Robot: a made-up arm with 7 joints.
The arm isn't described. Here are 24 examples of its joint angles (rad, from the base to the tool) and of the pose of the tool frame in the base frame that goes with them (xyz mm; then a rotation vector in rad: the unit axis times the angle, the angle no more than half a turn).
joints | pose
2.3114 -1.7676 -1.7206 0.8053 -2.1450 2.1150 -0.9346 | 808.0 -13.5 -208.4 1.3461 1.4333 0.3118
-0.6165 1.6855 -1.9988 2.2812 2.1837 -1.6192 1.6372 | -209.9 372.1 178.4 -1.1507 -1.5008 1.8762
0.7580 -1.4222 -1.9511 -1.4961 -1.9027 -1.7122 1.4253 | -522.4 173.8 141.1 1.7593 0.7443 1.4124
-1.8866 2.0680 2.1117 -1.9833 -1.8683 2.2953 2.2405 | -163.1 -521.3 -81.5 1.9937 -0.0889 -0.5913
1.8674 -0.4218 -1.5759 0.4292 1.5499 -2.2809 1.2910 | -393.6 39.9 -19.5 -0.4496 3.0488 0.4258
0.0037 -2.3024 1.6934 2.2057 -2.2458 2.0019 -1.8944 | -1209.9 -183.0 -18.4 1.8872 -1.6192 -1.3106
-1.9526 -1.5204 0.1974 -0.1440 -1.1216 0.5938 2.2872 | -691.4 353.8 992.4 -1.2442 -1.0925 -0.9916
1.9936 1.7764 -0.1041 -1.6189 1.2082 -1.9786 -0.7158 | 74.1 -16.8 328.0 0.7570 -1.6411 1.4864
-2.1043 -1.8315 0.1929 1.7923 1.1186 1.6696 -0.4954 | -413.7 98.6 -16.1 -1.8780 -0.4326 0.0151
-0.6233 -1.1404 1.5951 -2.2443 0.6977 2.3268 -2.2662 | -598.7 56.2 470.5 0.0475 -0.4695 1.4659
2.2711 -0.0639 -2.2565 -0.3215 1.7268 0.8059 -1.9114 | 59.8 -454.1 136.0 1.4040 0.1367 2.2712
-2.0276 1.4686 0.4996 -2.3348 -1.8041 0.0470 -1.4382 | 171.8 444.0 426.7 0.0355 0.4600 -0.8250
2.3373 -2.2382 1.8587 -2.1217 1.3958 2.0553 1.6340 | -29.9 336.7 -390.2 -2.6701 -0.2350 -0.3211
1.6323 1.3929 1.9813 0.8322 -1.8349 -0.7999 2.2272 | 557.7 -193.8 1128.3 -0.7861 -1.5023 0.3778
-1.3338 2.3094 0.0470 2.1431 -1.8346 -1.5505 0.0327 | 290.2 -784.7 62.1 -1.7102 -0.1584 -0.9867
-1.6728 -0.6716 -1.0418 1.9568 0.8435 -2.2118 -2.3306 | -70.6 -199.7 34.0 -0.8824 1.4153 -0.4033
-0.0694 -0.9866 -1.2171 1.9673 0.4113 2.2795 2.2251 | -132.6 359.7 -403.6 -2.0773 -0.4763 0.2350
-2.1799 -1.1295 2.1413 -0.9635 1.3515 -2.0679 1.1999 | -400.3 -23.9 169.7 -0.1146 -0.2258 -0.9525
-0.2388 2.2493 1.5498 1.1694 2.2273 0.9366 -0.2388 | 210.7 -255.0 -420.9 -2.3720 0.5218 0.8619
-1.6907 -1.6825 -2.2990 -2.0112 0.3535 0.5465 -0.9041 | 347.3 -230.5 159.5 1.4345 2.0264 0.3957
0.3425 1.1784 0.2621 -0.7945 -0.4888 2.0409 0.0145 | 409.9 1060.9 415.2 -0.8741 0.6487 0.1391
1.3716 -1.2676 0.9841 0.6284 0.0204 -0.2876 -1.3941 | -767.1 -327.7 102.9 2.0956 1.2515 0.4724
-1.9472 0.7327 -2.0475 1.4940 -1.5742 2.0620 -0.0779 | -451.4 502.2 551.5 -0.2998 -0.9375 -1.7353
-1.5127 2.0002 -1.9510 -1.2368 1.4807 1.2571 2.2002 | -307.8 167.4 -279.1 1.7520 -0.5687 -2.3384
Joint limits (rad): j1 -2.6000..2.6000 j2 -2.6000..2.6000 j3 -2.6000..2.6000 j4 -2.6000..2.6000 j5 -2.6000..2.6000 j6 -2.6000..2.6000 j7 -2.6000..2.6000
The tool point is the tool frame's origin. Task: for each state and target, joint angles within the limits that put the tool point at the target. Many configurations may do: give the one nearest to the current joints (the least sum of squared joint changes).
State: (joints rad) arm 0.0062 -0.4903 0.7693 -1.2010 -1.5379 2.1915 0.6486
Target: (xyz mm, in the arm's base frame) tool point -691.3 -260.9 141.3
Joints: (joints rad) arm 0.2592 -0.3839 1.1650 -1.3693 -1.9656 2.3878 0.7721
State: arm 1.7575 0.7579 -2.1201 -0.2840 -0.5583 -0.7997 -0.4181
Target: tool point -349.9 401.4 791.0
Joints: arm 1.7279 0.7319 -2.0675 -0.2246 -0.6947 -0.6650 -0.3799
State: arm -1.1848 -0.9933 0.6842 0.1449 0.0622 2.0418 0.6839
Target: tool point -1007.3 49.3 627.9
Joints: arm -1.3133 -1.6196 1.0985 -0.2949 -0.0636 2.0762 0.7248
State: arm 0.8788 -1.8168 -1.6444 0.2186 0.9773 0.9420 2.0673
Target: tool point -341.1 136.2 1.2
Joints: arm 0.6817 -2.1904 -1.6013 0.5843 1.3465 0.5656 2.2042
